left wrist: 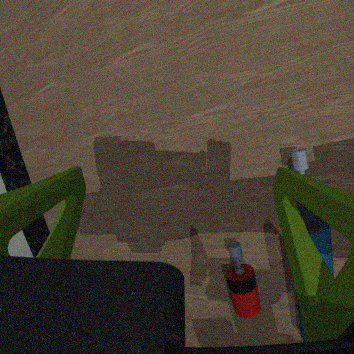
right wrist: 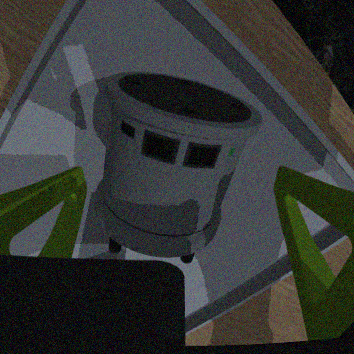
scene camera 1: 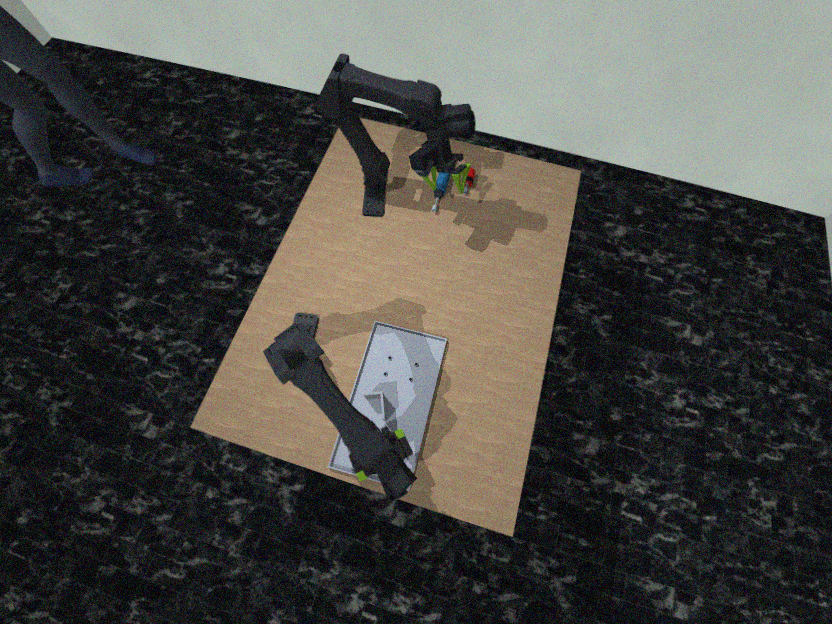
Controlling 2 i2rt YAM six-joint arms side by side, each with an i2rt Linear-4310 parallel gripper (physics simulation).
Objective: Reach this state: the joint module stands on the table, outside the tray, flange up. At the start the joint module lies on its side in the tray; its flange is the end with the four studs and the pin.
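Places are measured from the left arm's base along level axes (x right, y ahead, z up), in centimetres.
Pixels of known places: left gripper, fingertip midpoint: [left wrist: 178, 177] [scene camera 1: 447, 191]; right gripper, fingertip midpoint: [right wrist: 179, 176]; left arm's base, origin of the base link: [scene camera 1: 375, 192].
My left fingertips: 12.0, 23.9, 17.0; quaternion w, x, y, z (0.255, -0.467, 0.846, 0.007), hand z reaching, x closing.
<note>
Ahead of a thing's pixels: the offset from my left fingertips to its middle, as dx, dy, dz. Level surfaces: height alone.
The grey joint module @(+73.4, -13.7, -13.5) [right wrist: 170, 165] lies on its side in the tray @(+58.4, -13.7, -16.2) [right wrist: 135, 30] [scene camera 1: 420, 342] in the right wrist view. Its wide hollow end points up the picture; two dark studs of the flange end show at its lower edge, and the pin cannot be made out. In scene camera 1 the right arm hides the module. My right gripper [right wrist: 179, 176] is open and empty above the tray, with its fingertips on either side of the module's lower part in the wrist view. My left gripper [left wrist: 178, 177] is open and empty over the far end of the table.
A red-handled tool @(-16.6, +7.9, -15.3) [scene camera 1: 469, 177] [left wrist: 245, 295] and a blue-handled tool @(-15.5, -1.0, -15.0) [scene camera 1: 441, 181] [left wrist: 325, 245] are at the table's far end, close by the left gripper's fingers. The table @(dz -17.0) [scene camera 1: 497, 302] is wooden. Part of a figure's legs [scene camera 1: 36, 100] shows at the upper left, off the table.
</note>
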